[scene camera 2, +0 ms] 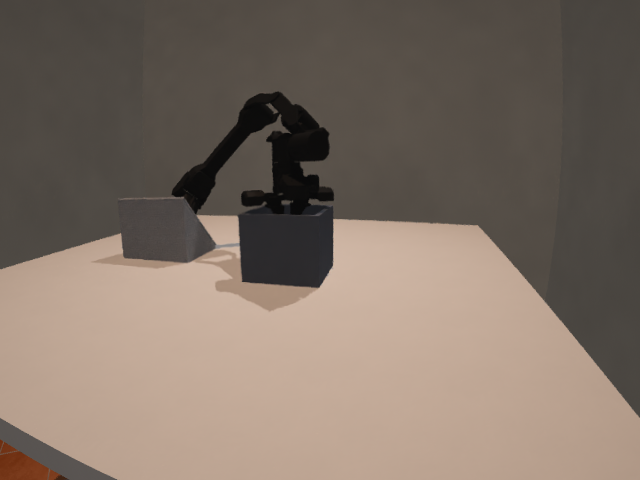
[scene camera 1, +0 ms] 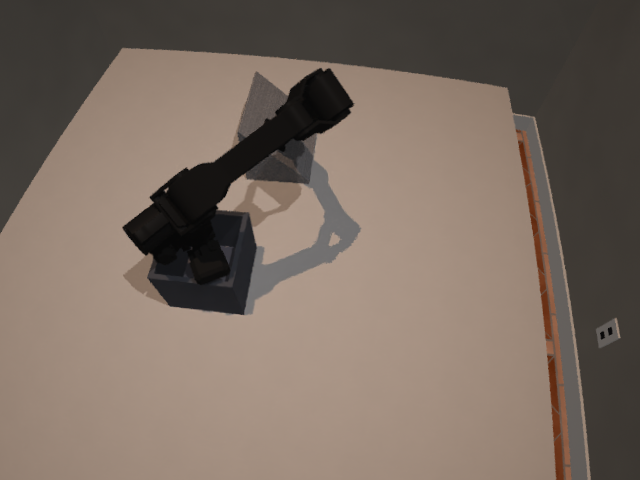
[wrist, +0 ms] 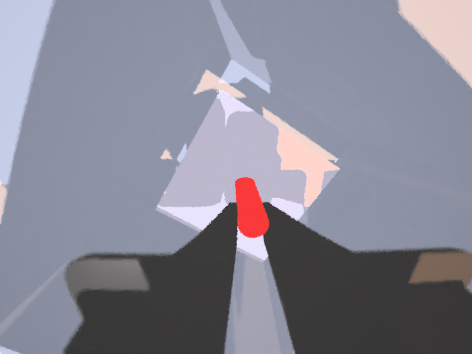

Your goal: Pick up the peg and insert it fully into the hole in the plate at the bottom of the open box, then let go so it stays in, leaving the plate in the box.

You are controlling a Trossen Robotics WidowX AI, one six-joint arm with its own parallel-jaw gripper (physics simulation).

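Where they show: gripper, fingertip midpoint: (scene camera 1: pixel 207 257) (wrist: pixel 248 209); arm's base, link origin: (scene camera 2: pixel 179 218).
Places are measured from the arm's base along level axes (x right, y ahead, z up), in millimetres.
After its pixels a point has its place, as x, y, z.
A red peg (wrist: pixel 251 210) @[116, 328, 2] stands between the dark fingertips in the wrist view, its far end over the plate. My gripper (wrist: pixel 248 209) @[106, 321, -21] is shut on the peg, with the fingers reaching down into the box in scene camera 2. The open dark blue-grey box (scene camera 1: pixel 205 297) @[97, 404, -26] (scene camera 2: pixel 281 250) @[188, 326, -30] stands upright on the table. The pale square plate (wrist: pixel 220 155) @[121, 349, -42] lies at the bottom of the box, turned like a diamond in the wrist view. The hole does not show clearly; the peg and fingertips cover that part of the plate. I cannot tell whether the peg's end is in the hole.
A grey wedge-shaped block (scene camera 1: pixel 258 108) @[39, -47, 41] (scene camera 2: pixel 154 228) @[67, -40, -15] stands behind the box in scene camera 1 and left of it in scene camera 2, with the arm passing over it. The box walls (wrist: pixel 115 115) @[127, 393, 2] surround the plate and fingers closely. The table (scene camera 1: pixel 361 361) @[-208, 495, -100] (scene camera 2: pixel 330 372) @[484, 453, -100] bears both.
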